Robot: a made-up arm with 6 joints.
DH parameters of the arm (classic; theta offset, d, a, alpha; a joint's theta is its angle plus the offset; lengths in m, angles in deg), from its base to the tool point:
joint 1: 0 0.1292 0 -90
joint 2: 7.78 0 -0.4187 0
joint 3: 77.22 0 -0.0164 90
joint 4: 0 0.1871 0 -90
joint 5: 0 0 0.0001 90
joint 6: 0 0.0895 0 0
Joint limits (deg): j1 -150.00..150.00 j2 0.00..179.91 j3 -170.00..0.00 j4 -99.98..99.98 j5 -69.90..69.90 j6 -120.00..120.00
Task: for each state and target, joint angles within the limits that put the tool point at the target. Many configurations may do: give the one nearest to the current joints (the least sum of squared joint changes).
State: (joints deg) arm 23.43 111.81 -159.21 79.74 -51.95 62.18
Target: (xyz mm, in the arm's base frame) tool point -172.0 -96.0 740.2
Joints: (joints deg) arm 5.20 70.49 -170.00 72.59 -69.59 62.18
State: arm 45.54 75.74 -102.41 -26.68 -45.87 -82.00
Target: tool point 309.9 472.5 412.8
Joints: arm 54.17 127.97 -106.29 -26.27 -39.79 -82.00
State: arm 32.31 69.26 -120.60 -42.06 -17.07 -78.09
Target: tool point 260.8 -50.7 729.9
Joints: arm -12.61 90.55 -122.65 -40.48 -7.42 -78.09
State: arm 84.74 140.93 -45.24 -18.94 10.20 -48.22
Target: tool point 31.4 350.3 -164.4
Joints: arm 85.16 175.64 -64.42 -19.06 3.31 -48.22
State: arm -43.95 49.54 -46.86 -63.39 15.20 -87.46
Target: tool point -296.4 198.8 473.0
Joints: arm -37.22 2.65 -74.49 -65.72 14.81 -87.46
